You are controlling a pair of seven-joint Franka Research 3 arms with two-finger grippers.
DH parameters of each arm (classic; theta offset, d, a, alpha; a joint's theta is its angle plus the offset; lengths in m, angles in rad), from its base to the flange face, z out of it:
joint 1: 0 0.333 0 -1.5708
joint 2: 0 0 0 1.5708
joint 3: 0 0.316 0.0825 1.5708
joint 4: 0 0 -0.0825 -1.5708
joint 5: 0 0.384 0 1.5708
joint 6: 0 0 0.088 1.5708
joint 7: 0 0.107 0 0
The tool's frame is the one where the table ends.
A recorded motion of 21 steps. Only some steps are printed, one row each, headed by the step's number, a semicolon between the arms.
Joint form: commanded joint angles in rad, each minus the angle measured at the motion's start. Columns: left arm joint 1, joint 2, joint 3, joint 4, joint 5, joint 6, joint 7; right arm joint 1, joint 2, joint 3, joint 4, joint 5, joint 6, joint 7.
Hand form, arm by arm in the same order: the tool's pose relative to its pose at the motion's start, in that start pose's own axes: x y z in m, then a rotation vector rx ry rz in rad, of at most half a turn. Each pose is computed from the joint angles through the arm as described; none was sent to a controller.
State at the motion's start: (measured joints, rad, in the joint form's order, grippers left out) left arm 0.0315 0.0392 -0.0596 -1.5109 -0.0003 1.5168 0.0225; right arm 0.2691 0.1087 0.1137 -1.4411 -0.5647 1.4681 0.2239
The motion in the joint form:
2: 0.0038 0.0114 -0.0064 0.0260 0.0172 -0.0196 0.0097; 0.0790 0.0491 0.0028 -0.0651 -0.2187 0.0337 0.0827
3: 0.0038 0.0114 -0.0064 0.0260 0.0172 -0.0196 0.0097; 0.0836 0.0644 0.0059 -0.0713 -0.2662 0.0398 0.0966
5: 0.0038 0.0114 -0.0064 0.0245 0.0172 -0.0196 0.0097; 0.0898 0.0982 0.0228 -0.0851 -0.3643 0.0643 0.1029
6: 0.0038 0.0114 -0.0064 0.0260 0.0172 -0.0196 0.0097; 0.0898 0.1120 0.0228 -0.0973 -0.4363 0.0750 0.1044
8: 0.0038 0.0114 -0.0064 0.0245 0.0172 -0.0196 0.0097; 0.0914 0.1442 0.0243 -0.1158 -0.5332 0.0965 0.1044
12: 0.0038 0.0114 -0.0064 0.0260 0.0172 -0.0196 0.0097; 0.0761 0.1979 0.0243 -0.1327 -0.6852 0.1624 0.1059
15: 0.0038 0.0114 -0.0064 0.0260 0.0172 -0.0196 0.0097; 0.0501 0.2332 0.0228 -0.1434 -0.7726 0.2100 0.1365
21: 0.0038 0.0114 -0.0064 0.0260 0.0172 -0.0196 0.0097; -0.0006 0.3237 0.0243 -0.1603 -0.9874 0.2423 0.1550
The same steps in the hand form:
2: 0.0015 -0.0008 -0.0041 0.0161 -0.0054 0.0111; 0.0115 -0.0511 0.0183 -0.2195 0.0537 -0.0342
3: 0.0015 -0.0008 -0.0041 0.0161 -0.0054 0.0111; 0.0160 -0.0575 0.0242 -0.2654 0.0655 -0.0380
5: 0.0015 -0.0008 -0.0034 0.0161 -0.0069 0.0111; 0.0254 -0.0763 0.0343 -0.3534 0.1036 -0.0806
6: 0.0015 -0.0008 -0.0041 0.0161 -0.0054 0.0111; 0.0309 -0.0785 0.0422 -0.4219 0.1221 -0.0978
8: 0.0015 -0.0008 -0.0034 0.0161 -0.0069 0.0111; 0.0404 -0.0899 0.0588 -0.5120 0.1464 -0.1419
12: 0.0015 -0.0008 -0.0041 0.0161 -0.0054 0.0111; 0.0601 -0.1010 0.0862 -0.6350 0.2077 -0.2108
15: 0.0015 -0.0008 -0.0041 0.0161 -0.0054 0.0111; 0.0733 -0.1014 0.1110 -0.6959 0.2440 -0.2265
21: 0.0015 -0.0008 -0.0041 0.0161 -0.0054 0.0111; 0.0951 -0.1048 0.1707 -0.8706 0.2658 -0.3181

